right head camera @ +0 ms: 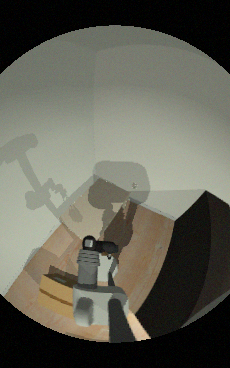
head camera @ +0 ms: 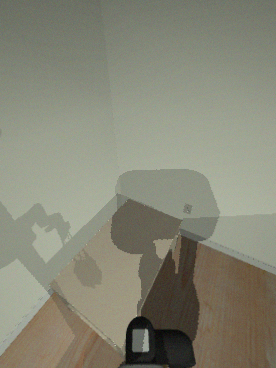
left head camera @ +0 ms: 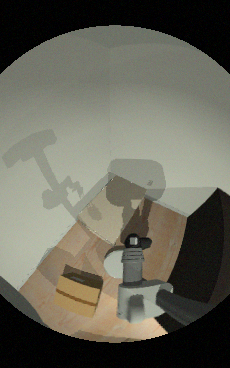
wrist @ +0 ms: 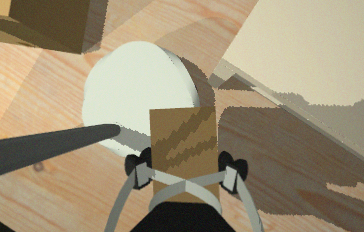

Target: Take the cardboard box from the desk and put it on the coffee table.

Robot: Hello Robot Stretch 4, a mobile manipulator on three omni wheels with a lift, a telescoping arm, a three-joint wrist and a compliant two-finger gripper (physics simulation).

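Places are measured from the robot's base along level axes (x ahead, y left, z up), in millimetres.
Where they show: gripper, fingertip midpoint: (wrist: 186, 162); robot's base, origin of the base link: (right head camera: 101, 266) (left head camera: 119, 263) (wrist: 147, 103).
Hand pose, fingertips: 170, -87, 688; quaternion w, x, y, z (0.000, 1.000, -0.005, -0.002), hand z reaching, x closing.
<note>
Each offset is from my fingertips to the top centre of the thing, as dx, dy, dz. Level surfaces: height alone.
A small brown cardboard box @(-2, +15, +50) (wrist: 184, 130) is held between the two fingertips of my gripper (wrist: 186, 162), which is shut on it. The box hangs above the floor, partly over the white round base. The pale coffee table @(dz -265) (head camera: 95, 285) (left head camera: 102, 215) (wrist: 310, 45) stands in the room's corner; in the wrist view it lies at the upper right, with a gap of floor between its edge and the box. The fingers are hidden in the head views, where the wrist's black and grey parts show. The desk does not show.
A larger taped cardboard box @(-668, +551, -309) (left head camera: 77, 297) (right head camera: 56, 297) (wrist: 47, 27) is on the floor at the left. The white round base (left head camera: 113, 262) (wrist: 125, 85) is below the gripper. A tall black piece of furniture (left head camera: 202, 260) (right head camera: 175, 265) stands at the right. Walls meet behind the table.
</note>
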